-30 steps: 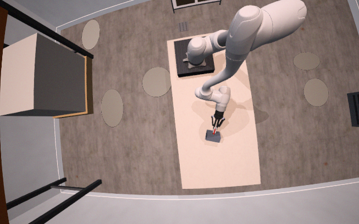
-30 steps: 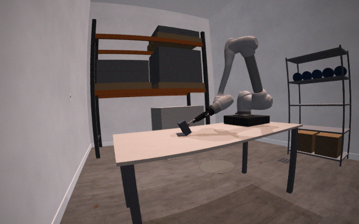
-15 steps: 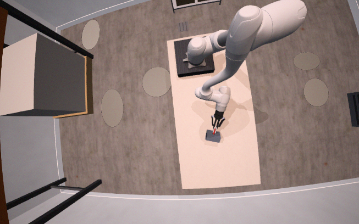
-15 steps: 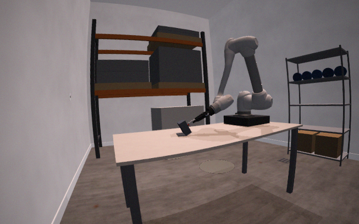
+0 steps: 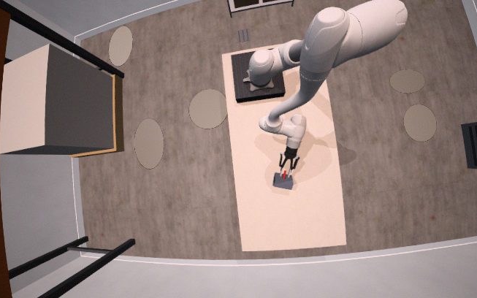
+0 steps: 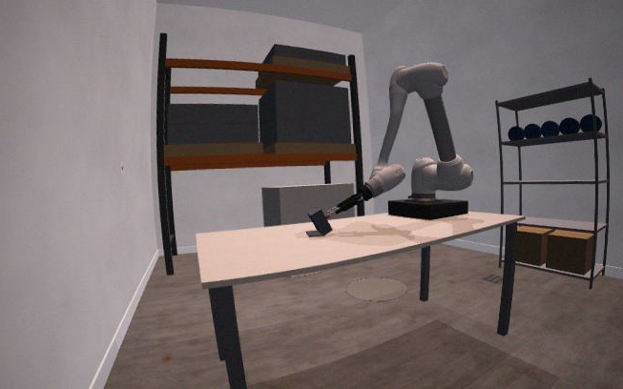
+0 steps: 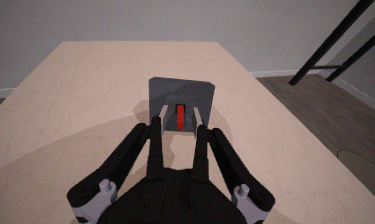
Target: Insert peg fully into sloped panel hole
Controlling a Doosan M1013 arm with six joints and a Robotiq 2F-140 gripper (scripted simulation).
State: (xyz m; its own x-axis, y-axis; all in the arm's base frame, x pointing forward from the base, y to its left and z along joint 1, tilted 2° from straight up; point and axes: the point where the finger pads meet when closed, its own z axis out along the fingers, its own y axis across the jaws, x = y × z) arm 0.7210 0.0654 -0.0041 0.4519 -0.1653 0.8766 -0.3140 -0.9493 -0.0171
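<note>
The peg is 3 cm ahead of my hand, 1 cm to the right of it and 2 cm below it.
</note>
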